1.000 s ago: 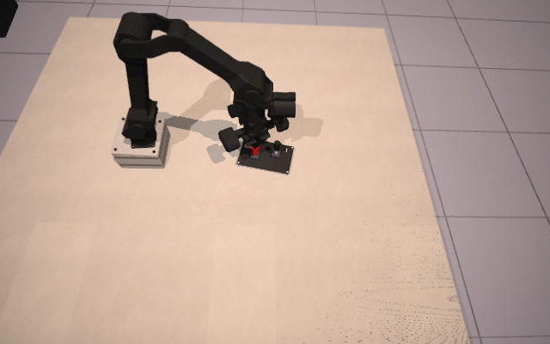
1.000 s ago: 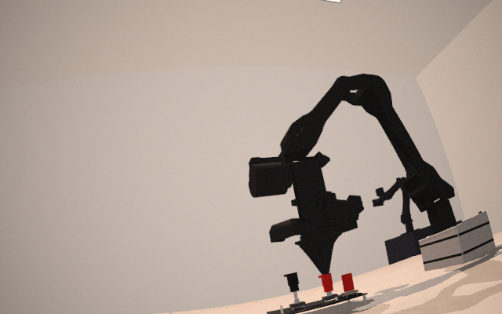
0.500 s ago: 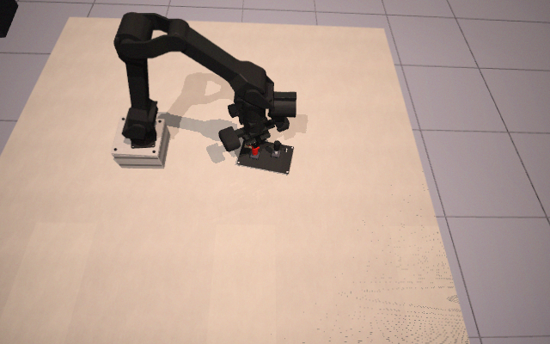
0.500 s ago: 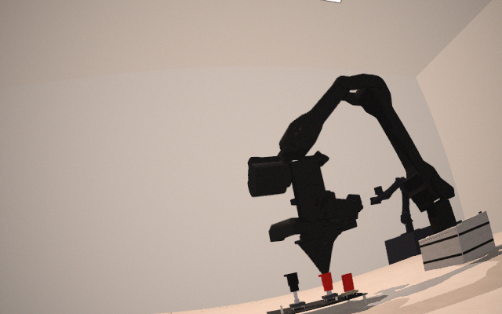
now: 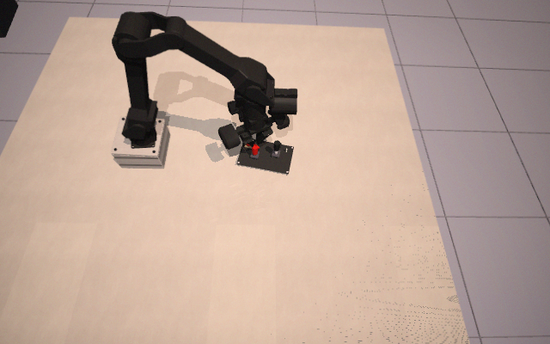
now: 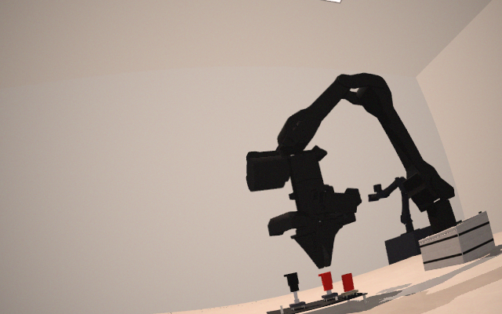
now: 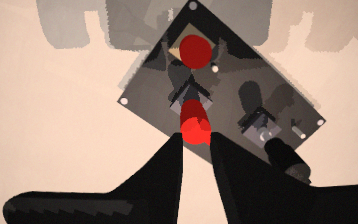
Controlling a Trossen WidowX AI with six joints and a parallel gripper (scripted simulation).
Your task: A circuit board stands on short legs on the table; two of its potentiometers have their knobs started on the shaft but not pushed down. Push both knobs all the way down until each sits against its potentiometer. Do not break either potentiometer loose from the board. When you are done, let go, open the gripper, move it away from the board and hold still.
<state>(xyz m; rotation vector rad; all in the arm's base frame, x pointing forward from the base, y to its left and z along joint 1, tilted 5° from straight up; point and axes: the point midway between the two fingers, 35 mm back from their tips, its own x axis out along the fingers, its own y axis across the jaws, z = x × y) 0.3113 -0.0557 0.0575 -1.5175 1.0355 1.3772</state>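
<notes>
Right now the red knob is 20 mm below my gripper tip. Also, from my gripper tip: black knob 70 mm ahead, 10 mm below.
</notes>
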